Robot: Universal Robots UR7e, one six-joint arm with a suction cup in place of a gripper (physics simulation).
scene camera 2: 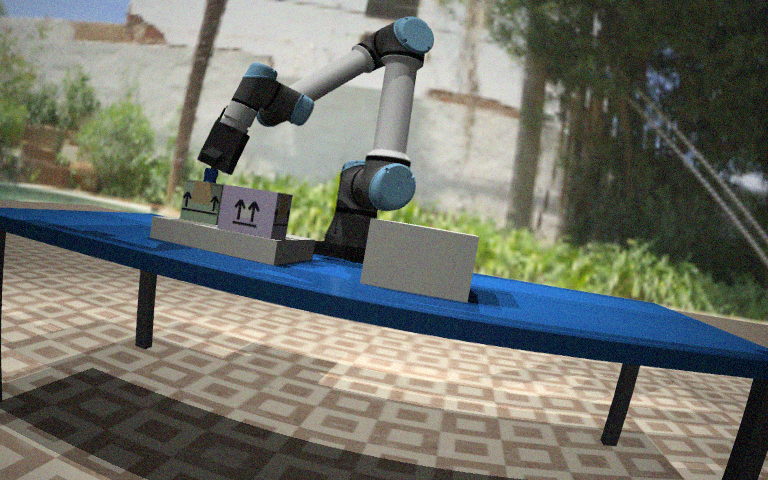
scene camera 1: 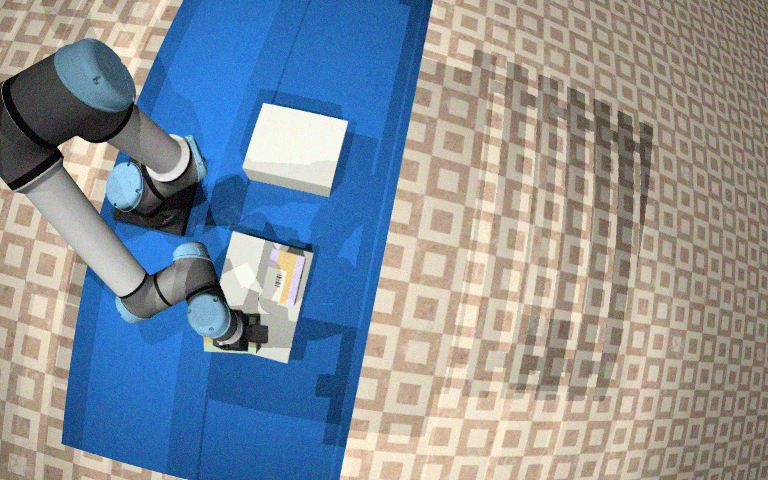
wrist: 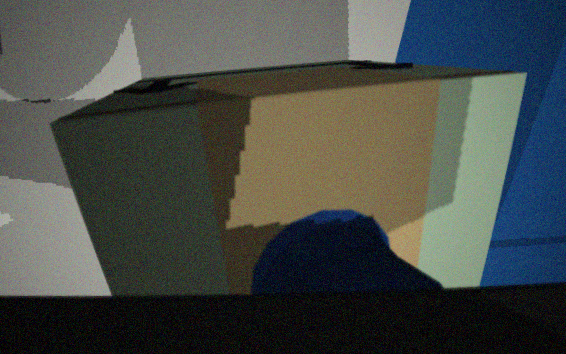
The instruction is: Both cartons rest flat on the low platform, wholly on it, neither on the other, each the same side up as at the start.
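Seen in the pictures: hand, tool point: (scene camera 2: 206, 185) (wrist: 337, 247); arm's base, link origin: (scene camera 2: 351, 245) (scene camera 1: 160, 202).
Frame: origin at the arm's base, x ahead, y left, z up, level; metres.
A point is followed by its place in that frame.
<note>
A green carton with a tan band (scene camera 2: 201, 202) {x 0.375, y -0.304, z 0.061 m} (wrist: 334, 147) {x 0.365, y -0.309, z 0.109 m} stands upright at the far left end of the low grey platform (scene camera 2: 230, 245) {x 0.481, y -0.171, z -0.012 m} (scene camera 1: 273, 333) {x 0.412, y -0.309, z 0.016 m}. A lilac carton with up arrows (scene camera 2: 246, 211) {x 0.467, y -0.152, z 0.061 m} (scene camera 1: 287, 276) {x 0.435, y -0.144, z 0.108 m} stands beside it on the platform, not stacked. My suction cup (scene camera 2: 211, 175) (wrist: 334, 253) presses on the green carton's top from above, with the wrist tilted. The contact itself is hidden in the overhead view.
A large plain white block (scene camera 1: 296, 148) {x 0.392, y 0.197, z 0.087 m} (scene camera 2: 417, 259) {x 0.511, y 0.201, z 0.029 m} stands on the blue table (scene camera 1: 287, 429) {x 0.482, y -0.609, z -0.033 m} (scene camera 2: 525, 319) {x 0.615, y 0.400, z -0.032 m} to the right of the platform. The robot base (scene camera 2: 354, 229) {x 0.065, y 0.012, z 0.047 m} sits behind them. The table's front edge runs close to the platform.
</note>
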